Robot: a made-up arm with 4 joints. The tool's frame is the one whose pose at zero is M.
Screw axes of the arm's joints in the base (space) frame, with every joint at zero. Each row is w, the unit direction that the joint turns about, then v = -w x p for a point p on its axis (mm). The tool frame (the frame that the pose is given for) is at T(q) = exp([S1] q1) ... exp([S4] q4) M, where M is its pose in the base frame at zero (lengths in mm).
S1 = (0, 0, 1, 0, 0, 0)
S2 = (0, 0, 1, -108, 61.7, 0)
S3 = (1, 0, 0, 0, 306.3, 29.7)
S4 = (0, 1, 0, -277.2, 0, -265.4)
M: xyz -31.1 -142.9 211.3 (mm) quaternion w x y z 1 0 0 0
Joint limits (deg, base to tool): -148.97..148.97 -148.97..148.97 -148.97..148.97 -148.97..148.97
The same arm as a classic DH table. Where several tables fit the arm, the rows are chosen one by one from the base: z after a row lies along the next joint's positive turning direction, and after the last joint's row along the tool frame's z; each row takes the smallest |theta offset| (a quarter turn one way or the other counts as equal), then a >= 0, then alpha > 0; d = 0 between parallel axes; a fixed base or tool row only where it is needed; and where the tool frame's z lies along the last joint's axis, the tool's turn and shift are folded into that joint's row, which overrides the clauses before.
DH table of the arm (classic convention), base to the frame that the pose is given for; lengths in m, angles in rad. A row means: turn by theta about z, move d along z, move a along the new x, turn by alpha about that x. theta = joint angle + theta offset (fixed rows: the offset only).
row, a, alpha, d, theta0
joint 1, -0.1244, 0, 0, 1.0517
joint 2, 0.0783, 1.5708, 0.3063, 0.519
joint 3, 0.0291, -1.5708, -0.2037, -1.5708
joint 4, 0.2343, 1.5708, -0.1132, -1.5708
tool (fixed), 0, 0, -0.0659, 0
Joint limits (rad, base to tool): -2.6..2.6 -2.6..2.6 -2.6..2.6 -2.6..2.6

